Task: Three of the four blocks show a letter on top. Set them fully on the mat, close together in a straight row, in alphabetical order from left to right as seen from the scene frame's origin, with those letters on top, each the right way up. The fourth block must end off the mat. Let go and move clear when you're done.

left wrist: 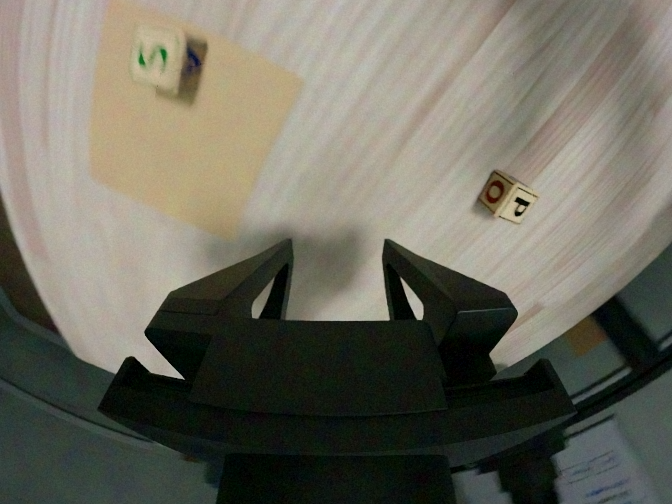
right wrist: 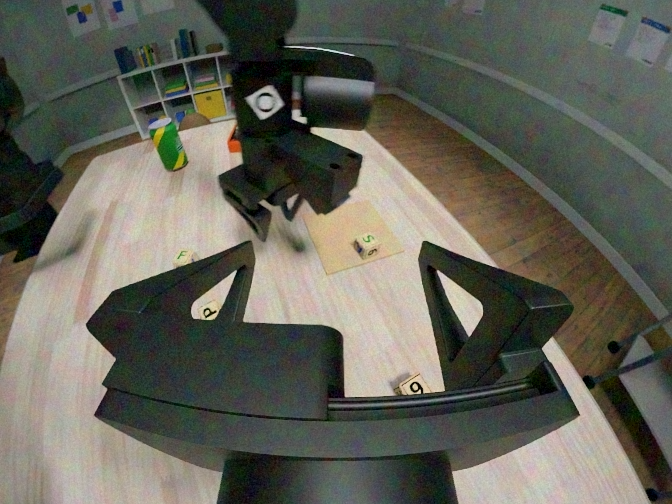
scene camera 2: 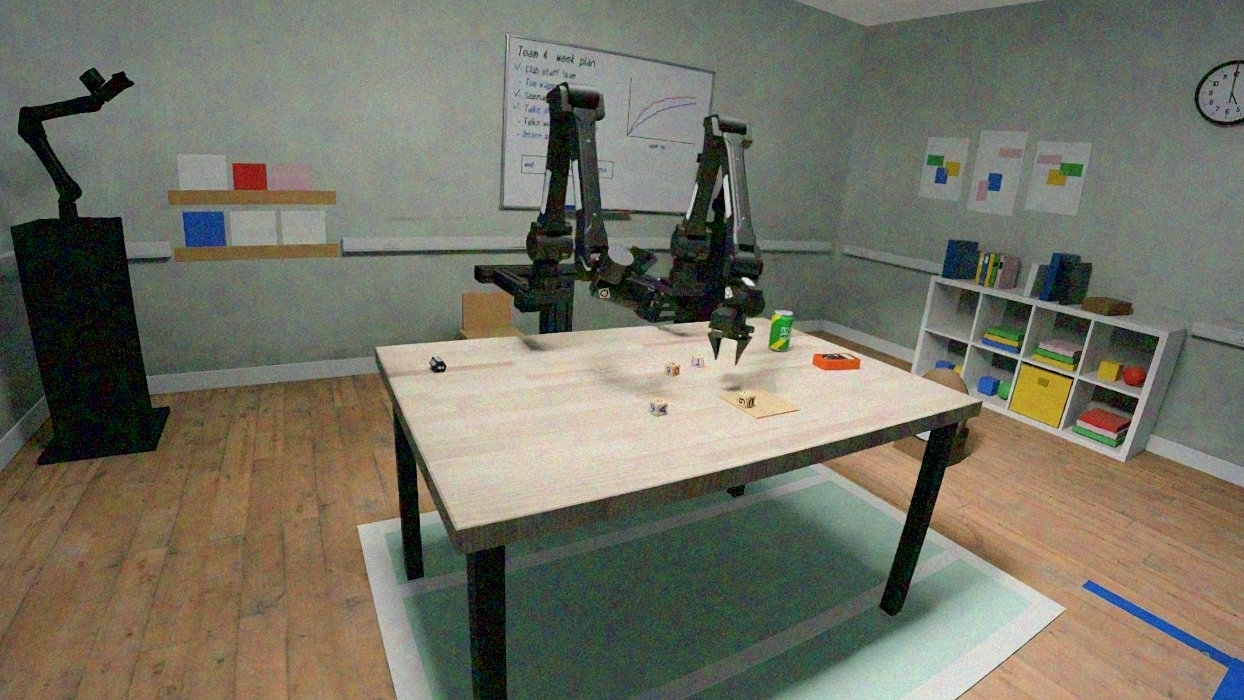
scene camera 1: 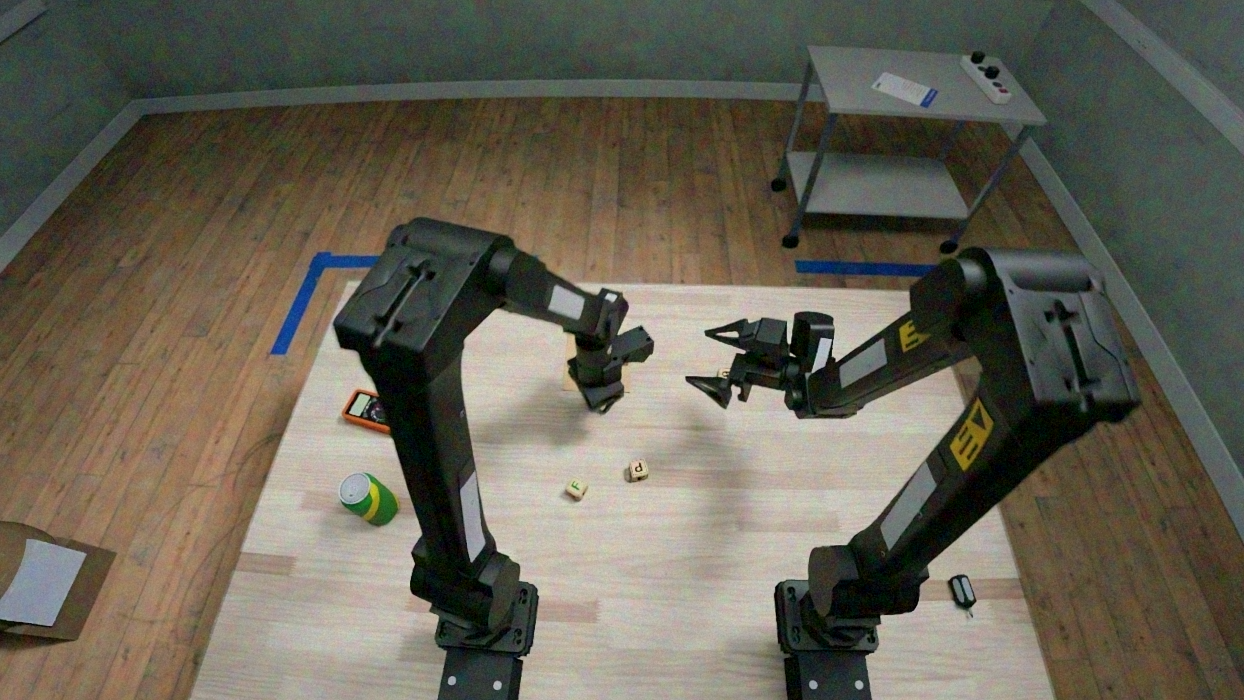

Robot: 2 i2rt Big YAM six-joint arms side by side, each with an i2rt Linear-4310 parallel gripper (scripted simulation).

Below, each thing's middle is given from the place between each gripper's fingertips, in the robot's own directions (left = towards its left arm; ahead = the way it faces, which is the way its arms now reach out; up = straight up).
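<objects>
Tan mat (scene camera 2: 766, 404) 13 cm ahead of my left gripper (scene camera 1: 596, 404) and 7 cm below it. Orange multimeter (scene camera 2: 834, 361) 45 cm to the left of my left gripper and 5 cm below it. Green can (scene camera 2: 781, 326) 19 cm behind my left gripper, 39 cm to the left of it and 1 cm below it. My left gripper is 6 cm above the P block (left wrist: 503, 197), 11 cm past it and 8 cm to the left of it.
Tan mat 18 cm to the left of my right hand (scene camera 1: 695, 355), 12 cm ahead of it and 21 cm below it. Orange multimeter 63 cm to the left of my right hand, 1 cm behind it and 19 cm below it. Green can 57 cm to the left of my right hand, 20 cm behind it and 15 cm below it. P block 10 cm to the left of my right hand, 13 cm behind it and 19 cm below it.
</objects>
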